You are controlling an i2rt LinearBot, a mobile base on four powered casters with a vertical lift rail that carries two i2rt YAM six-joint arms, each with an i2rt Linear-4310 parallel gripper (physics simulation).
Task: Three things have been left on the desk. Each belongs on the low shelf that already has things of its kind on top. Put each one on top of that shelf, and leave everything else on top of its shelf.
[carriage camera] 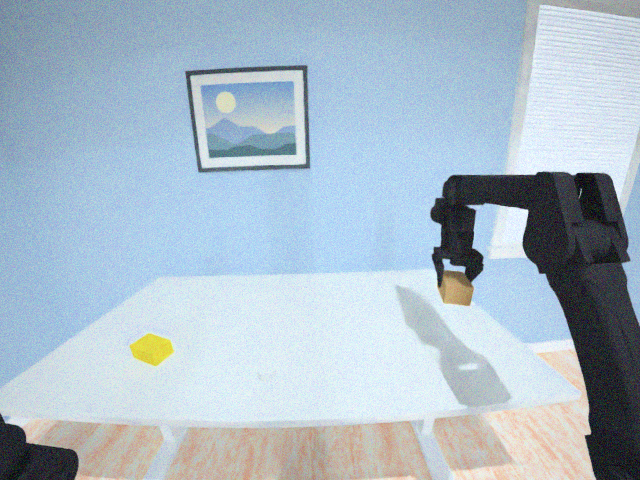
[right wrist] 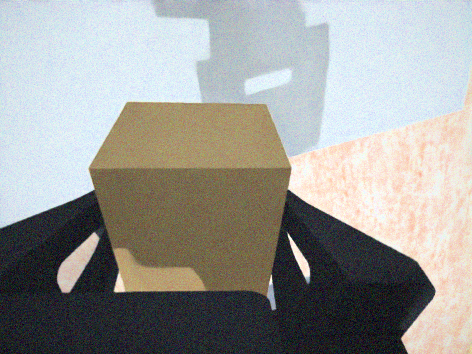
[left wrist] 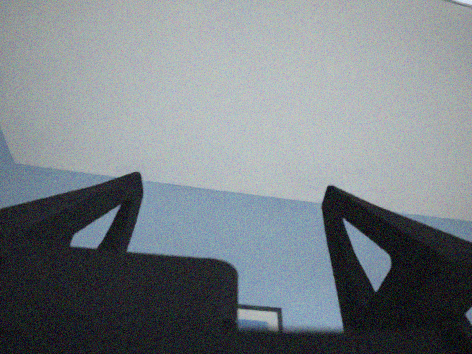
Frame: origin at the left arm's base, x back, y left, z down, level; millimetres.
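Seen in the pictures: left gripper, between the fingertips: (left wrist: 233, 189); right gripper, between the fingertips: (right wrist: 199, 187).
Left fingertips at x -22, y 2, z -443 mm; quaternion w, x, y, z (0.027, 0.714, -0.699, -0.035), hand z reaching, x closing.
A point is followed by its place in that frame.
A tan box-shaped block (carriage camera: 455, 288) {x -368, y -636, z -155 mm} (right wrist: 192, 200) {x -440, y -666, z -162 mm} is held between the fingers of my right gripper (carriage camera: 455, 281) {x -419, y -661, z -129 mm} (right wrist: 199, 187) {x -419, y -661, z -129 mm}, which is shut on it. The block hangs above the right part of the white desk (carriage camera: 310, 330) {x -545, y -276, z 98 mm} (right wrist: 60, 100) {x -414, y -490, z 98 mm}. A yellow block (carriage camera: 151, 349) {x -394, y 179, z 53 mm} lies on the desk at the left. A small whitish thing (carriage camera: 266, 376) {x -341, y -174, z 79 mm}, hard to make out, lies near the middle of the desk's front part. My left gripper (left wrist: 233, 189) {x -22, y 2, z -443 mm} is open and empty, facing the wall and ceiling. The low shelves do not show in these views.
The arm's shadow (carriage camera: 460, 361) {x -395, y -713, z 98 mm} (right wrist: 265, 60) {x -399, y -724, z 98 mm} falls on the desk's right part. Wood floor (carriage camera: 294, 449) {x -567, y -171, z 818 mm} (right wrist: 400, 200) {x 661, y -1352, z 818 mm} lies below the desk's front and right edges. A framed picture (carriage camera: 253, 161) {x -1012, y 5, z -486 mm} hangs on the blue wall behind, and a window with a blind (carriage camera: 578, 103) {x -1102, y -1661, z -778 mm} is at the right.
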